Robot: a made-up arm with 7 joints.
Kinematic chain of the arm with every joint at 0, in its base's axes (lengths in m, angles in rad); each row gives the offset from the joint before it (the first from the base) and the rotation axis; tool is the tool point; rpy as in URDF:
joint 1: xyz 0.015 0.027 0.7 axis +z
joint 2: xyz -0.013 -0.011 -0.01 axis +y
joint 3: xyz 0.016 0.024 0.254 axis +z
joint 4: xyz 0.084 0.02 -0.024 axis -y
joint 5: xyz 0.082 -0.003 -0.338 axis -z
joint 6: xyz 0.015 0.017 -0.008 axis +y
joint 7: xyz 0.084 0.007 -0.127 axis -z
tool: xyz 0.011 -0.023 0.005 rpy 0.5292 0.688 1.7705
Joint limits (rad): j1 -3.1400..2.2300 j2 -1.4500..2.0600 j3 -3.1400..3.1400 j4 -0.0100..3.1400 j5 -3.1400..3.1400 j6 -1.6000..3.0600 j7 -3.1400..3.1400
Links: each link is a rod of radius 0.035 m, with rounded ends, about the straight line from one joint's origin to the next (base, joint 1, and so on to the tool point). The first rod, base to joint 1, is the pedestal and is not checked.
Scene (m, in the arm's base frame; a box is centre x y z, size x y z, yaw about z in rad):
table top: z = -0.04
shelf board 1: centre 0.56 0.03 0.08 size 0.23 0.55 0.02 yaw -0
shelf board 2: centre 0.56 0.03 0.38 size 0.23 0.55 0.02 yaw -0
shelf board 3: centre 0.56 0.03 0.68 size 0.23 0.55 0.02 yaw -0
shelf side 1: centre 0.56 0.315 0.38 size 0.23 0.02 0.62 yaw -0
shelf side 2: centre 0.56 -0.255 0.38 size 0.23 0.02 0.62 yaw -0
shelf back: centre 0.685 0.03 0.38 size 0.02 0.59 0.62 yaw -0
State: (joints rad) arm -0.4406 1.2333 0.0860 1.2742 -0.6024 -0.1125 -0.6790
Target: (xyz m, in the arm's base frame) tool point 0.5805 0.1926 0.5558
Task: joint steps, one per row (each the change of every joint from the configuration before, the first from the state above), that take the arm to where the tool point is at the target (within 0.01 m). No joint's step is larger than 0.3 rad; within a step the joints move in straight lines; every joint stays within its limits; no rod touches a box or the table.
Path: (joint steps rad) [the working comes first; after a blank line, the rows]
Joints at the target: -0.3430 0.7133 0.3853 1.1139 -0.7822 -0.4472 -0.7010
Straight joint move there: touches shelf board 2.

1: 0.0382 0.0281 0.0194 -0.2186 -0.2565 -0.1520 -0.0218
2: 0.0383 0.0281 0.0195 -0.2187 -0.2564 -0.1521 -0.0217
3: -0.0440 -0.2812 0.0688 -0.1653 -0.0537 -0.1934 -0.0138
4: -0.0439 -0.2813 0.0689 -0.1654 -0.0536 -0.1934 -0.0138
5: -0.0440 -0.2812 0.0688 -0.1654 -0.0536 -0.1934 -0.0138
6: 0.0510 0.0891 0.0180 0.2577 0.1647 0.1832 0.0209
7: 0.0510 0.0892 0.0179 0.2577 0.1646 0.1832 0.0210
8: 0.0510 0.0892 0.0180 0.2577 0.1647 0.1832 0.0210

